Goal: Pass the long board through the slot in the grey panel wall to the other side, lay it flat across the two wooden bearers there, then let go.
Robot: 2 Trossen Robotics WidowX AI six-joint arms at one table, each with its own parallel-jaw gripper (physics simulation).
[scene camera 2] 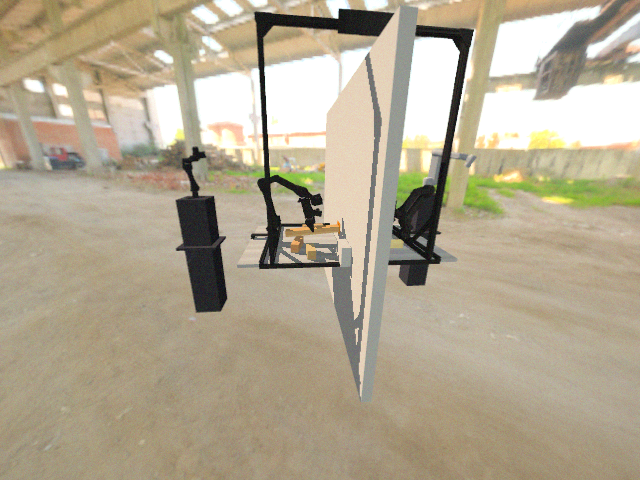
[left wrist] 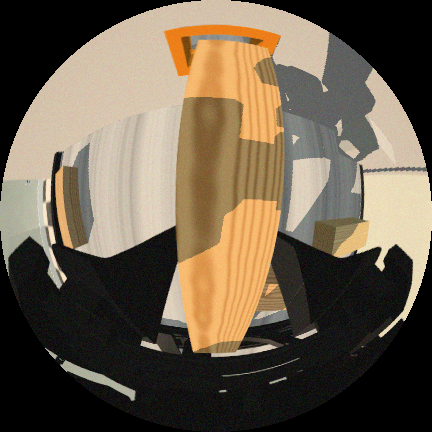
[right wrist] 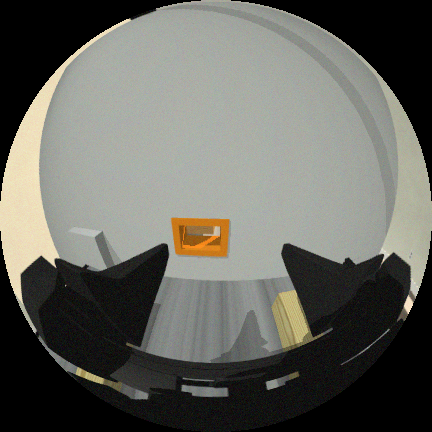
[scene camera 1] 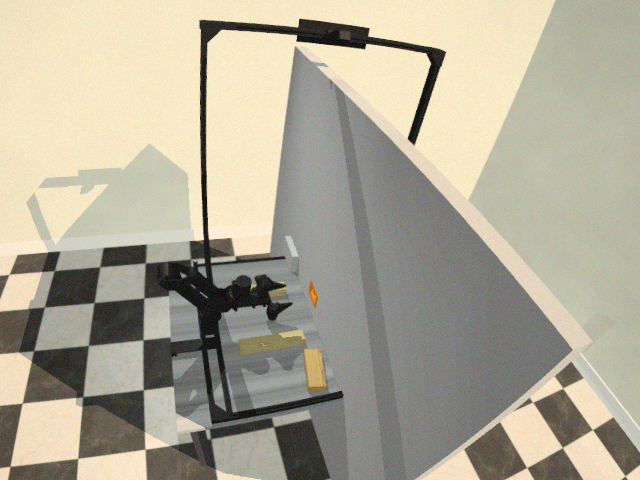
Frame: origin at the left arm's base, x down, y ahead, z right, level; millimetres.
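Where they show: left gripper, fingertip midpoint: point(scene camera 2: 313, 230) point(left wrist: 224, 232); right gripper, fingertip midpoint: point(right wrist: 227, 250) point(scene camera 1: 289, 294); right arm's base, origin of the base link: point(scene camera 2: 404, 236) point(scene camera 1: 208, 328).
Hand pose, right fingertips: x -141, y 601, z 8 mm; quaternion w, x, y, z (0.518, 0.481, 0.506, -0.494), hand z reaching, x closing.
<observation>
Things, the pixels of their top centre, and the offset from my right fingertips. "spot": a spot on its surface instead.
- long board, middle of its top: point(left wrist: 229, 264) point(scene camera 2: 312, 225) dx +41, dy -342, dz +36 mm
- orange-framed slot, surface spot: point(left wrist: 172, 52) spot: dx +54, dy -170, dz -9 mm
- board's brown end, surface spot: point(right wrist: 199, 229) spot: dx +68, dy -170, dz +42 mm
- wooden block, middle of its top: point(scene camera 1: 314, 367) dx +122, dy -45, dz -262 mm
The long board point(scene camera 2: 295, 231) point(left wrist: 227, 150) is held roughly level above the table. My left gripper point(scene camera 2: 311, 227) point(left wrist: 224, 232) is shut on it. Its far end is at the orange-framed slot point(scene camera 1: 311, 286) point(left wrist: 172, 52) point(right wrist: 200, 221) in the panel wall point(scene camera 1: 310, 180) point(scene camera 2: 354, 129) point(right wrist: 215, 125). In the right wrist view the board's brown end point(right wrist: 199, 229) shows through the slot; how deep it reaches, I cannot tell. My right gripper point(scene camera 1: 287, 295) point(right wrist: 227, 250) is open and empty, facing the slot. Two pale wooden bearers, one point(scene camera 1: 271, 342) point(right wrist: 290, 315) plainly visible, the other point(scene camera 1: 277, 290) partly hidden, lie on its side.
A wooden block point(scene camera 1: 314, 369) lies near the wall on the right arm's side. Small blocks point(scene camera 2: 296, 244) point(scene camera 2: 310, 252) lie below the board on the left arm's side. A grey upright piece point(scene camera 1: 292, 254) point(scene camera 2: 345, 253) point(right wrist: 86, 232) stands at the wall. Black frame posts point(scene camera 1: 204, 155) point(scene camera 2: 264, 103) rise around the table.
</observation>
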